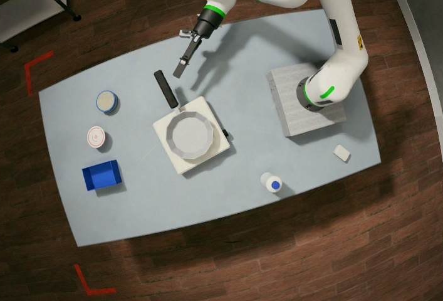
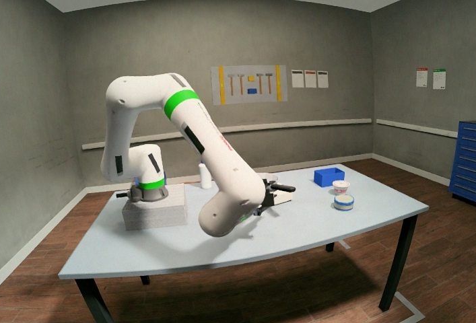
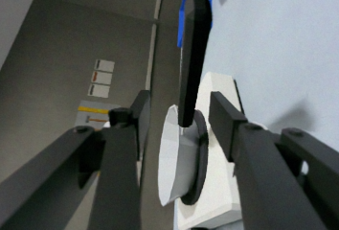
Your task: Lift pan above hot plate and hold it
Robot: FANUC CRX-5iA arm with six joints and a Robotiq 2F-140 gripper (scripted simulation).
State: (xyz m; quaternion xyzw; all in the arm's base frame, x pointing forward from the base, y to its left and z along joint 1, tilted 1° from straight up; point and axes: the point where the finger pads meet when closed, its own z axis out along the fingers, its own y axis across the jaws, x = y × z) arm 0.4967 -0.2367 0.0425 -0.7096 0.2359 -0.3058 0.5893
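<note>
Now: hand 190 mm to the right of the grey pan, 50 mm short of it and 50 mm above it. The rest, counted from my hand: white hot plate 250 mm to the left, 110 mm below, 20 mm ahead; then blue bin 490 mm ahead, 290 mm to the left, 130 mm below; then white bottle 530 mm to the left, 210 mm behind, 70 mm below.
</note>
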